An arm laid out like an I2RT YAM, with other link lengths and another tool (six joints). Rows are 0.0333 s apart.
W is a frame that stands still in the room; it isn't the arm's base.
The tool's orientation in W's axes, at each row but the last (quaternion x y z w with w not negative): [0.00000 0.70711 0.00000 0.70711]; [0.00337 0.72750 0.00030 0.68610]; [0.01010 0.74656 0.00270 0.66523]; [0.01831 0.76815 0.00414 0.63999]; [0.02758 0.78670 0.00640 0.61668]
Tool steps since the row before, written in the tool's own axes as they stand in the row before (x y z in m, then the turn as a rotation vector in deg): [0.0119 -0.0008 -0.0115 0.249 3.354 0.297]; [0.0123 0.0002 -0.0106 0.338 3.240 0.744]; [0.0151 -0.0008 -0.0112 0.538 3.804 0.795]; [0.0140 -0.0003 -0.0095 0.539 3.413 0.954]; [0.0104 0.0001 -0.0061 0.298 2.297 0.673]
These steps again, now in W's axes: [-0.0115 -0.0008 -0.0119 0.297 3.354 -0.249]; [-0.0113 0.0003 -0.0117 0.737 3.239 -0.365]; [-0.0129 -0.0004 -0.0137 0.772 3.806 -0.559]; [-0.0119 0.0003 -0.0121 0.919 3.412 -0.601]; [-0.0084 0.0008 -0.0086 0.664 2.292 -0.349]
